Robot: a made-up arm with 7 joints. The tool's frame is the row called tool.
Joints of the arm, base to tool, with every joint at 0 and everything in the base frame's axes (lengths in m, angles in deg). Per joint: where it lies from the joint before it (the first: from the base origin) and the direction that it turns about. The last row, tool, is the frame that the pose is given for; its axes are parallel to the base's.
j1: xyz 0 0 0 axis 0 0.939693 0.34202
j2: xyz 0 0 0 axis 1 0 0
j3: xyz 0 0 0 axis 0 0 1
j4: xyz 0.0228 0 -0.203 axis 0 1 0
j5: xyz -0.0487 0 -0.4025 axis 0 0 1
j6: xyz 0 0 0 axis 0 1 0
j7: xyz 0 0 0 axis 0 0 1
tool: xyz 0 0 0
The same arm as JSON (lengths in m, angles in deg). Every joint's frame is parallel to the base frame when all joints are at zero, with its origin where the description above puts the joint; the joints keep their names.
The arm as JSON. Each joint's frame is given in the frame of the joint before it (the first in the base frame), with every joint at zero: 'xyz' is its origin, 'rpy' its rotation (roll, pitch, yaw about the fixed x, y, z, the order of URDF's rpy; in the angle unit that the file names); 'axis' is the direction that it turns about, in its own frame. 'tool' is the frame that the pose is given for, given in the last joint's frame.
{"units": {"length": "m", "angle": "deg"}, "joints": [{"name": "j1", "type": "revolute", "origin": {"xyz": [0.0, 0.0, 0.0], "rpy": [0.0, 0.0, 0.0]}, "axis": [0.0, 0.9397, 0.342]}, {"name": "j2", "type": "revolute", "origin": {"xyz": [0.0, 0.0, 0.0], "rpy": [0.0, 0.0, 0.0]}, "axis": [1.0, 0.0, 0.0]}, {"name": "j3", "type": "revolute", "origin": {"xyz": [0.0, 0.0, 0.0], "rpy": [0.0, 0.0, 0.0]}, "axis": [0.0, 0.0, 1.0]}, {"name": "j4", "type": "revolute", "origin": {"xyz": [0.0228, 0.0, -0.203], "rpy": [0.0, 0.0, 0.0]}, "axis": [0.0, 1.0, 0.0]}, {"name": "j5", "type": "revolute", "origin": {"xyz": [-0.0487, 0.0, -0.4025], "rpy": [0.0, 0.0, 0.0]}, "axis": [0.0, 0.0, 1.0]}, {"name": "j6", "type": "revolute", "origin": {"xyz": [0.0, 0.0, 0.0], "rpy": [0.0, 0.0, 0.0]}, "axis": [0.0, 1.0, 0.0]}, {"name": "j7", "type": "revolute", "origin": {"xyz": [0.0, 0.0, 0.0], "rpy": [0.0, 0.0, 0.0]}, "axis": [0.0, 0.0, 1.0]}], "tool": {"origin": {"xyz": [0.0, 0.0, 0.0], "rpy": [0.0, 0.0, 0.0]}}}
